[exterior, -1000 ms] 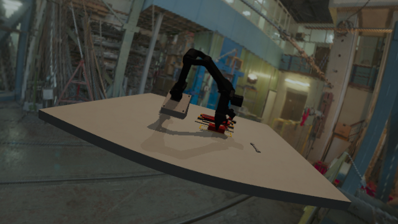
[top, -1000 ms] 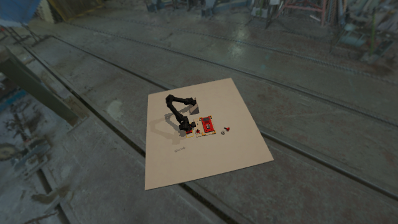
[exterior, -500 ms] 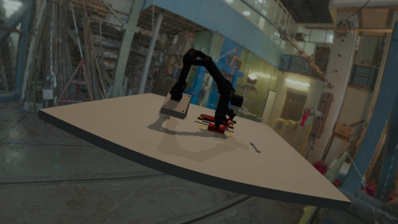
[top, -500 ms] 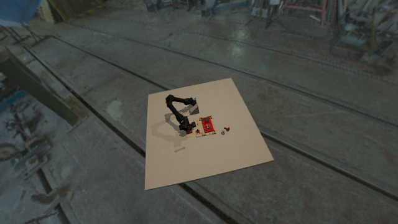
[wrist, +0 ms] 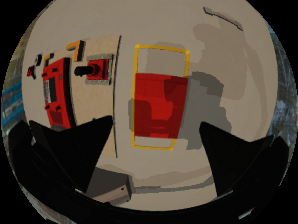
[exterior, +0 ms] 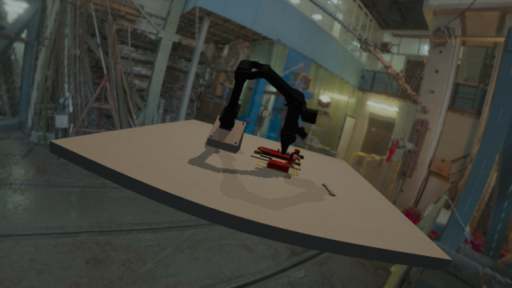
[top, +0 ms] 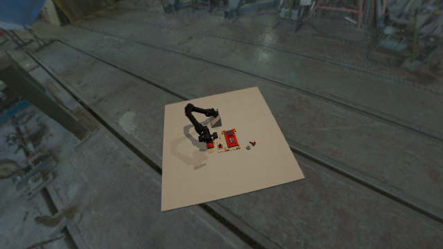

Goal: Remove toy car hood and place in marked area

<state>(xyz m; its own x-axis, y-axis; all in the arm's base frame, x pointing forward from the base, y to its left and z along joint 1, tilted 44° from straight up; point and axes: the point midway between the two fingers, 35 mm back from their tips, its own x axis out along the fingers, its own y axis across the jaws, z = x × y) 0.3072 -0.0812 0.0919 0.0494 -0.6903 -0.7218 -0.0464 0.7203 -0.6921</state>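
Now: gripper tip 60 mm above the red hood. From my gripper tip the other things lie so: wrench 220 mm ahead, 130 mm to the right, 70 mm below.
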